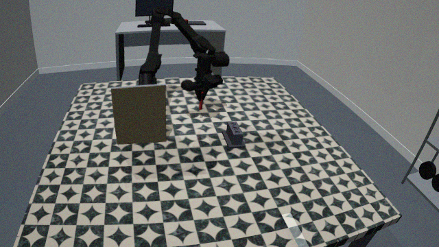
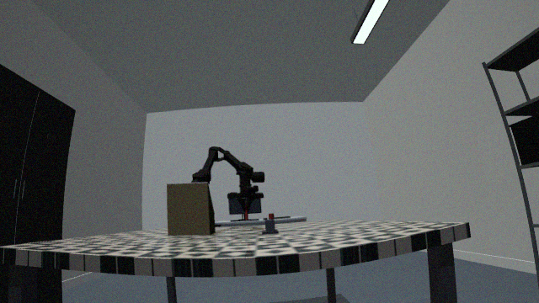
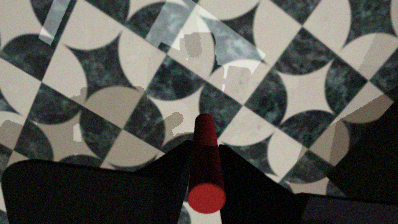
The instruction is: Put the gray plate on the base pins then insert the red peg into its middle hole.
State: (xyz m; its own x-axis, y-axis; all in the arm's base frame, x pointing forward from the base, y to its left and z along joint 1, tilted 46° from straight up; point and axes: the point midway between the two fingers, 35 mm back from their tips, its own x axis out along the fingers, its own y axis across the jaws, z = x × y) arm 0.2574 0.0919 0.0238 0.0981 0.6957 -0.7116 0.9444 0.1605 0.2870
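Now: the gray plate 180 mm to the right of my gripper tip, 90 mm ahead of it and 60 mm below it. Round my gripper tip: dark base: 180 mm to the right, 90 mm below, 90 mm ahead; red peg: right at my gripper tip.
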